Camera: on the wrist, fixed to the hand. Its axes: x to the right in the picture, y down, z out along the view.
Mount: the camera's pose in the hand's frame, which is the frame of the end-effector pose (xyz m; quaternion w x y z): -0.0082 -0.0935 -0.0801 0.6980 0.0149 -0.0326 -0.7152
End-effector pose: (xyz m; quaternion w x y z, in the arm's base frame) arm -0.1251 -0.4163 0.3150 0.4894 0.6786 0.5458 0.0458
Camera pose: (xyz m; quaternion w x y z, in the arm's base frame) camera -0.2412 -0.3805 0.2935 0.3820 0.0921 0.8510 -0.3483
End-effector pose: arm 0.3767 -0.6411 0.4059 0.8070 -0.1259 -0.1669 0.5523
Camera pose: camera 0.4861 -0.6838 0.3680 0.9547 0.0615 -0.2246 -0.1851
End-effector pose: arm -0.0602 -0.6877 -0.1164 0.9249 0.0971 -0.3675 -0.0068
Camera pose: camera -0.0061 -0.7648 -0.1962 0.6273 0.3442 -0.2173 -0.6639
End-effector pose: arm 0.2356 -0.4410 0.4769 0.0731 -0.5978 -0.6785 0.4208
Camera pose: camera 0.2160 -0.4030 0.5926 0.3387 0.0828 -0.8972 0.2710
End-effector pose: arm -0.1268 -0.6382 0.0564 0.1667 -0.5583 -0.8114 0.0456
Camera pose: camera -0.1817 -0.6896 0.1542 0.1308 0.1946 -0.9704 -0.0571
